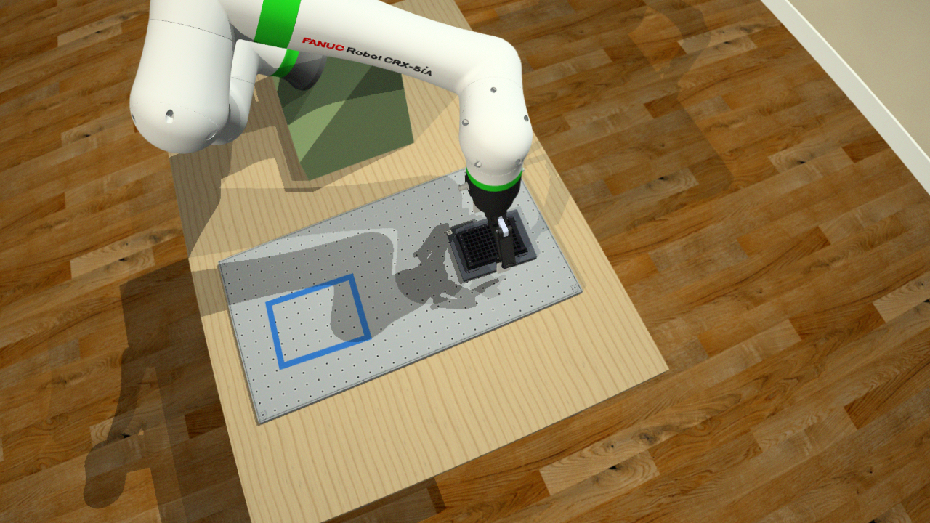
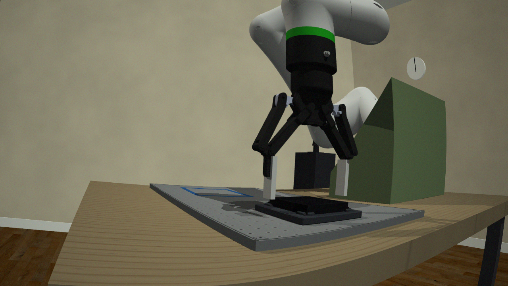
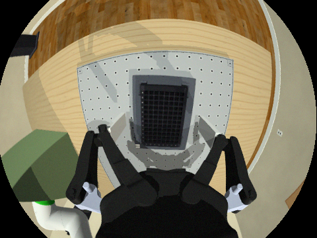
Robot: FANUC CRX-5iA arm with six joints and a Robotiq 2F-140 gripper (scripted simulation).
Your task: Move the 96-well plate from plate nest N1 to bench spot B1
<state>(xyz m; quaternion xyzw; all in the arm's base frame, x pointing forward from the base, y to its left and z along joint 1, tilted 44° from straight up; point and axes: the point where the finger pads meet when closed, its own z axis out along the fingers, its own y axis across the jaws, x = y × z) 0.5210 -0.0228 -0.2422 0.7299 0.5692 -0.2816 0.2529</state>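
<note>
Now: the 96-well plate 20 mm below my hand. Also, from my hand: plate nest N1: 30 mm below.
</note>
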